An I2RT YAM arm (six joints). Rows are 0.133 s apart.
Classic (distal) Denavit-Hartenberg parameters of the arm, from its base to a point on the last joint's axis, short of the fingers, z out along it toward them. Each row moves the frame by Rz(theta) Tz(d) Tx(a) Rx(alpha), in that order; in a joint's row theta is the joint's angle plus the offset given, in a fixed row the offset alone. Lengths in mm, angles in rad.
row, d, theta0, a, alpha
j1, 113.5, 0, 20, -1.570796
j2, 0, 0, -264, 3.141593
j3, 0, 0.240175, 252.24, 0
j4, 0, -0.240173, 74, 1.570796
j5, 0, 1.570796, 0, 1.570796
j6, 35.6, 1.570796, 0, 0
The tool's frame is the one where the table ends.
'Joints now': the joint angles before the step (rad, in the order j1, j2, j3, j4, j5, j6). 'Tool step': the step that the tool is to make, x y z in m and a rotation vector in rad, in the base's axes. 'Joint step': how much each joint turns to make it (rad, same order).
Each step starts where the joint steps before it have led.
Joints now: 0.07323 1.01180 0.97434 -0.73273 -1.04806 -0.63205
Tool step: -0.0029 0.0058 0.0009 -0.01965 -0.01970 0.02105
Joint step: 0.03365 -0.00825 0.00037 -0.00195 0.02388 -0.01300
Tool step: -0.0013 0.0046 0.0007 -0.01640 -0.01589 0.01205
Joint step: 0.02694 -0.00352 0.00083 0.00473 0.02332 -0.00557
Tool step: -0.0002 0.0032 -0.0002 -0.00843 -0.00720 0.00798
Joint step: 0.01803 0.00018 -0.00125 0.00737 0.01374 0.00002
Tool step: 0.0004 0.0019 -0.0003 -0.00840 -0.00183 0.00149
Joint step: 0.01069 0.00273 0.00084 0.00234 0.01258 -0.00005
